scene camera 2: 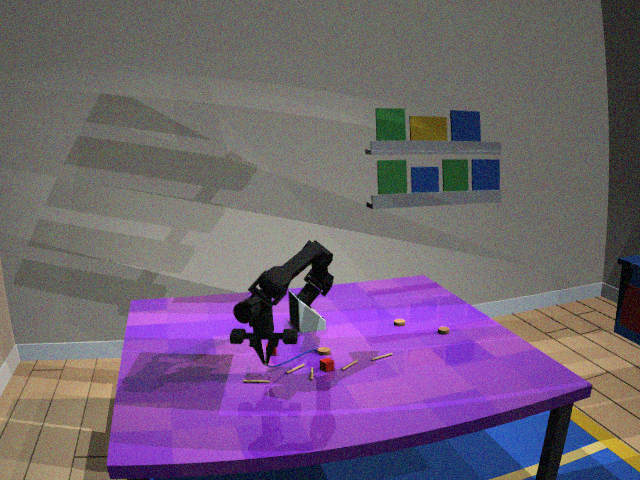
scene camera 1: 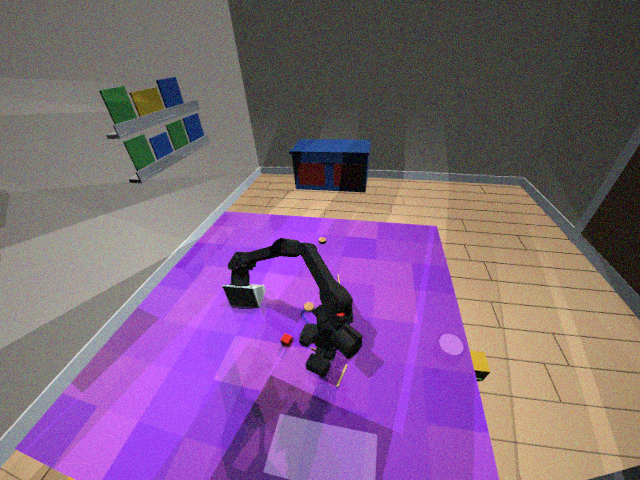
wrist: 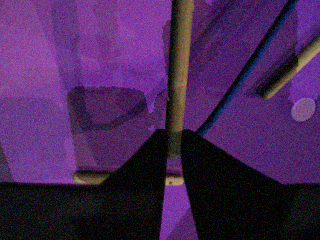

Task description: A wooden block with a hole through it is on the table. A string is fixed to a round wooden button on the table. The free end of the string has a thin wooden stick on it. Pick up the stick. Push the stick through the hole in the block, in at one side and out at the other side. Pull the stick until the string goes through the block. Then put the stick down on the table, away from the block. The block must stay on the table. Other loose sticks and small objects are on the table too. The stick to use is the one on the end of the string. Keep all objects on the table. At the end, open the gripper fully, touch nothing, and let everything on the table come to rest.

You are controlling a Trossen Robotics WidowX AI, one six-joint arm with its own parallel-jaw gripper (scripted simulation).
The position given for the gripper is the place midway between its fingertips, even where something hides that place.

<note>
In view: the gripper (scene camera 2: 265,363).
The gripper also shows in scene camera 1 (scene camera 1: 329,356) and in the wrist view (wrist: 172,138).
</note>
